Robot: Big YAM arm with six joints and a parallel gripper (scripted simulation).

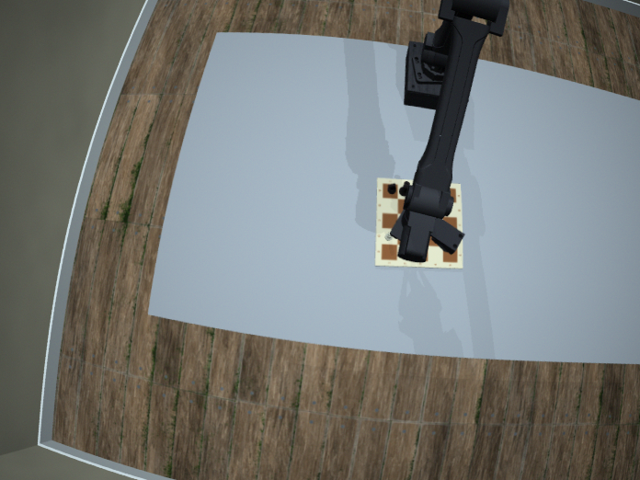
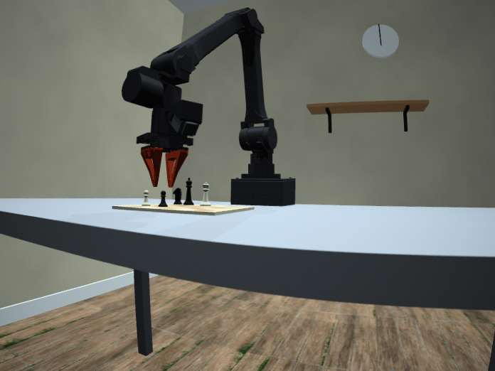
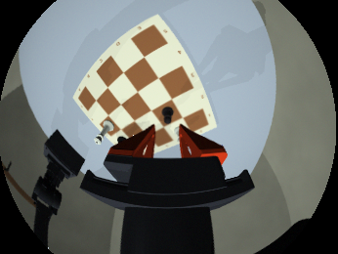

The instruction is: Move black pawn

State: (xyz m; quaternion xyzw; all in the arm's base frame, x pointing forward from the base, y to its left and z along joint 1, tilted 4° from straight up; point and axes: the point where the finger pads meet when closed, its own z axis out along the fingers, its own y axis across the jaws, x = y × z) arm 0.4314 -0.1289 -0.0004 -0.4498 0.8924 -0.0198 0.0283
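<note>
My gripper is now 3 cm above the black pawn. The rest, counted from my hand: white pawn (4 cm to the right, 3 cm below); tall white piece (11 cm behind, 5 cm to the left, 2 cm below); chessboard (3 cm behind, 4 cm to the left, 5 cm below).
</note>
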